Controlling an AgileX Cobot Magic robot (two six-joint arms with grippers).
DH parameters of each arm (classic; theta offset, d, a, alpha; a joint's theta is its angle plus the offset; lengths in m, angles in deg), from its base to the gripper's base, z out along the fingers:
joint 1: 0 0.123 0 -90
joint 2: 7.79 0 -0.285 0
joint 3: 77.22 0 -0.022 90
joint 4: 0 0.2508 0 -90
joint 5: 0 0 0.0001 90
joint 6: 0 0.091 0 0
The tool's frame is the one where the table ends.
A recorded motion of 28 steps. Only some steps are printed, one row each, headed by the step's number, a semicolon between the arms.
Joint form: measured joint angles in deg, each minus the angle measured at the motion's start. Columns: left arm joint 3, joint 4, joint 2, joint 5, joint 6, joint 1; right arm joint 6, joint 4, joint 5, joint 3, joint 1, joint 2.
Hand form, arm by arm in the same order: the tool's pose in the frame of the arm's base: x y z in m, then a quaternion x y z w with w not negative. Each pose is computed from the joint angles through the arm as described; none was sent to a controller.
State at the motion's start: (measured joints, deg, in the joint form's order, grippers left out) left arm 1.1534 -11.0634 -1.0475 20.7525 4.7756 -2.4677; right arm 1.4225 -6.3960 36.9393 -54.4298 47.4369 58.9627
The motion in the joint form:
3: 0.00 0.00 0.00 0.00 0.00 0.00; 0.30 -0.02 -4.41 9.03 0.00 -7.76
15: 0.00 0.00 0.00 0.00 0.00 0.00; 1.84 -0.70 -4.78 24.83 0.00 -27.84
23: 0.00 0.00 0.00 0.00 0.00 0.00; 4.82 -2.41 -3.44 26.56 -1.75 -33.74
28: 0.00 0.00 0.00 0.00 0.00 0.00; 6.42 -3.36 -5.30 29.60 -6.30 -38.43
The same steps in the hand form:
3: 0.0521 -0.0085 0.1754 -0.00107 0.79588 -0.06949 0.60145; 0.1259 0.1290 0.3359 -0.36649 0.79926 0.15263 0.45119
15: 0.0521 -0.0085 0.1754 -0.00107 0.79588 -0.06949 0.60145; 0.0768 0.0748 0.2957 -0.34905 0.78497 0.16812 0.48344
23: 0.0521 -0.0085 0.1754 -0.00107 0.79588 -0.06949 0.60145; 0.0673 0.0579 0.2942 -0.31501 0.78463 0.16893 0.50654
28: 0.0521 -0.0085 0.1754 -0.00107 0.79588 -0.06949 0.60145; 0.0634 0.0446 0.2864 -0.27096 0.78293 0.15951 0.53680

